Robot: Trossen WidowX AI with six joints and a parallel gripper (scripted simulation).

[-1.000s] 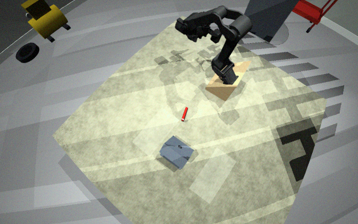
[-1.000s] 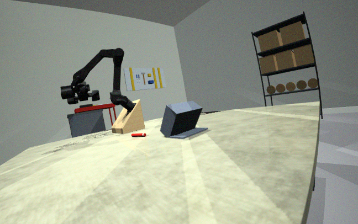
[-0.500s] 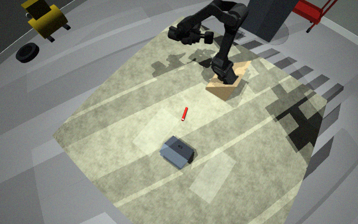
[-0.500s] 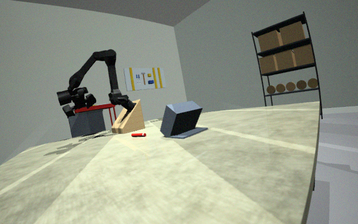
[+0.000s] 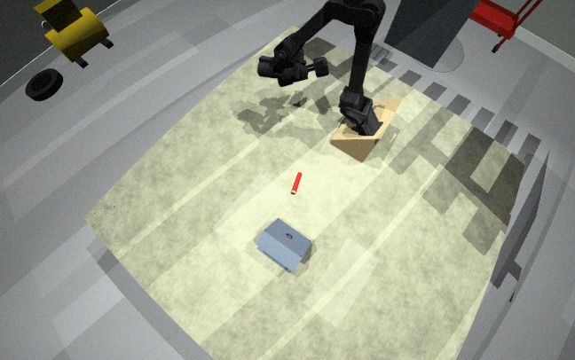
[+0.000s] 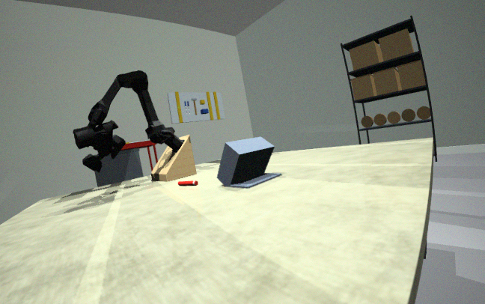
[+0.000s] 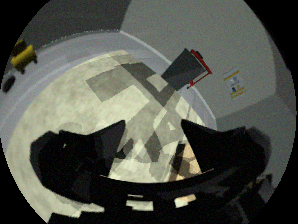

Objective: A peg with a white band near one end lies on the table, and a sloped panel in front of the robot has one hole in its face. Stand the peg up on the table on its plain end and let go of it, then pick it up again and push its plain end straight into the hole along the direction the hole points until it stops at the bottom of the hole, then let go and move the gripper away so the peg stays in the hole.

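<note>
Now: the red peg 360 mm ahead of my gripper tip, 230 mm to the left of it and 110 mm below it. From my gripper tip the other things lie so: blue-grey sloped panel: 530 mm ahead, 330 mm to the left, 60 mm below.
</note>
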